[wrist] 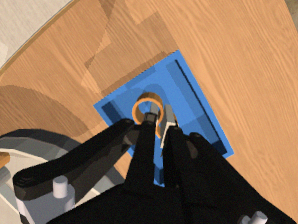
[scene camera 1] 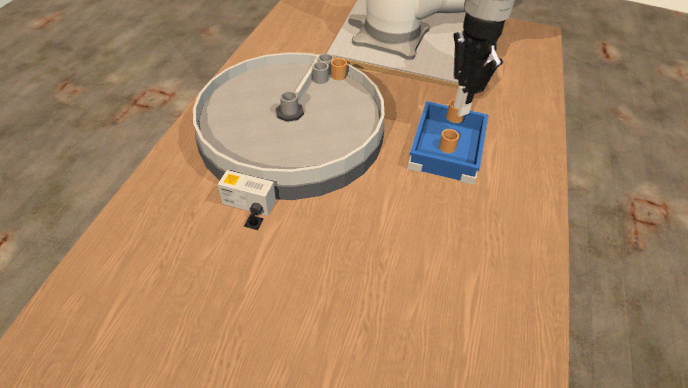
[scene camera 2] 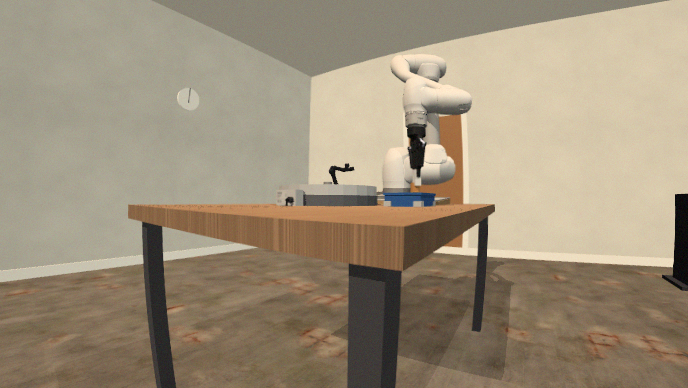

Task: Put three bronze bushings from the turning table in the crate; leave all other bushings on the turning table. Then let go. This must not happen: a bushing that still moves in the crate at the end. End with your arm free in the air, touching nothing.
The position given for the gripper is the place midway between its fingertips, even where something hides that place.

Note:
In view: the gripper [scene camera 1: 460, 112] and a crate [scene camera 1: 469, 147].
The gripper also shows in the wrist view [wrist: 159, 112] and in scene camera 2 [scene camera 2: 416, 185]. The crate also shows in the wrist view [wrist: 173, 81].

